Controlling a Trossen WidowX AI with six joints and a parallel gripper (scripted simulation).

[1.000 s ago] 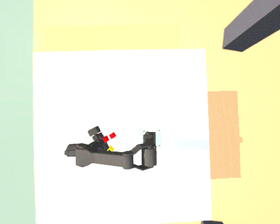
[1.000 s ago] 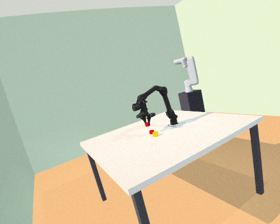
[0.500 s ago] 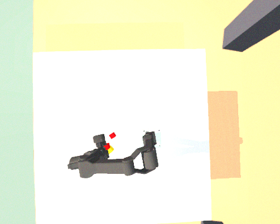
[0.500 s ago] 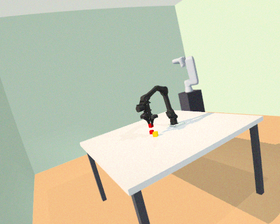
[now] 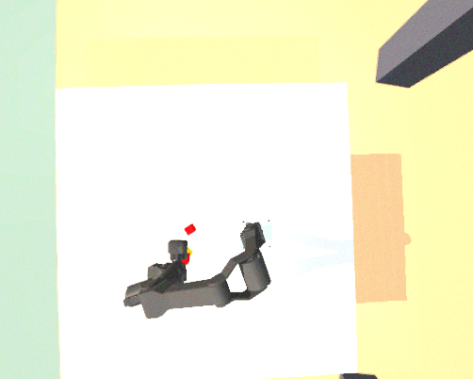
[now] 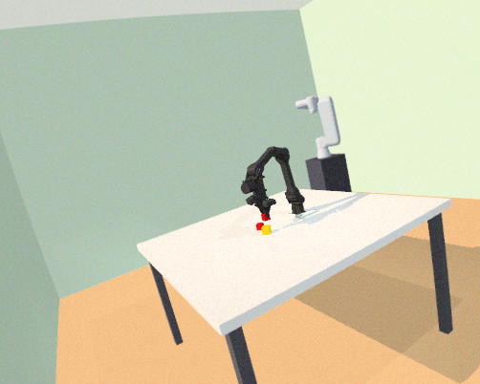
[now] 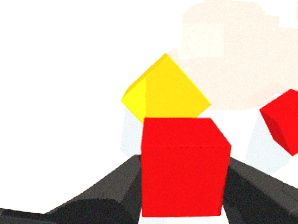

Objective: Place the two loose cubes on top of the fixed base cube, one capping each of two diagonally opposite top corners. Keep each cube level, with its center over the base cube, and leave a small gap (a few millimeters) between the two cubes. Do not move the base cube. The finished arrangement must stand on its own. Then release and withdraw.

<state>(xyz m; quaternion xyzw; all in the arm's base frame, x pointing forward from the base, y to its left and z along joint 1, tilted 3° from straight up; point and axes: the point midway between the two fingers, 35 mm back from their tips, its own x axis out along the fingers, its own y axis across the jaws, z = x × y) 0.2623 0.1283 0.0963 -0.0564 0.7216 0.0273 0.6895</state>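
The yellow base cube is 1 cm ahead of my gripper tip, 1 cm to the left of it and 7 cm below it. Also, from my gripper tip: red cube 1 cm ahead, 10 cm to the right, 7 cm below.
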